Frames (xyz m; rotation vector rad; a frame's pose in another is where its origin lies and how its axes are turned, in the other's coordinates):
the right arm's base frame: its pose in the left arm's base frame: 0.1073 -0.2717 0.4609 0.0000 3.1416 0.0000
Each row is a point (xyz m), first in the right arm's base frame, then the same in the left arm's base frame.
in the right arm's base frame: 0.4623 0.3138 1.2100
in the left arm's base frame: -0.3550 0.0421 -0.7491
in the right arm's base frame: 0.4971 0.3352 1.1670
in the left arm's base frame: -0.3898 0.0635 -0.7061
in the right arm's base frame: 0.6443 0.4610 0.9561
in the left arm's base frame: -0.5370 0.1893 -0.4952
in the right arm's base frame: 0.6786 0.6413 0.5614
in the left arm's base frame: -0.5713 0.3696 -0.1005
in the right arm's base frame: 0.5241 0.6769 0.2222
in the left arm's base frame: -0.4168 0.4052 0.2387
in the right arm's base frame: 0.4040 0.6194 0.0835
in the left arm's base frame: -0.2967 0.3477 0.3774
